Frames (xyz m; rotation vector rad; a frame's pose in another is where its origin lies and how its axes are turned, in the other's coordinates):
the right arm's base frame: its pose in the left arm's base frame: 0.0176 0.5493 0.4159 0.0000 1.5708 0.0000
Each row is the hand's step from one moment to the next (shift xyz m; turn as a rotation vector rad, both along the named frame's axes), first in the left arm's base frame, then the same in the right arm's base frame.
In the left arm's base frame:
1: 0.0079 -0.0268 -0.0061 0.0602 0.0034 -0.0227
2: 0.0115 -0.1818 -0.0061 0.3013 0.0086 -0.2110
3: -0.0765 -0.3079 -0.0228 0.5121 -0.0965 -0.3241
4: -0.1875 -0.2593 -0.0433 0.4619 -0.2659 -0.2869
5: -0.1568 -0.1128 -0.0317 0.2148 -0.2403 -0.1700
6: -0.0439 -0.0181 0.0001 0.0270 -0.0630 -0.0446
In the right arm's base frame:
1: 0.0061 -0.0268 0.0079 0.0227 0.0034 0.0602
2: 0.0061 -0.1818 0.0115 0.2110 0.0086 0.3013
3: 0.0228 -0.3079 -0.0765 0.3241 -0.0965 0.5121
4: 0.0433 -0.2593 -0.1875 0.2869 -0.2659 0.4619
5: 0.0317 -0.1128 -0.1568 0.1700 -0.2403 0.2148
6: -0.0001 -0.0181 -0.0439 0.0446 -0.0630 0.0270

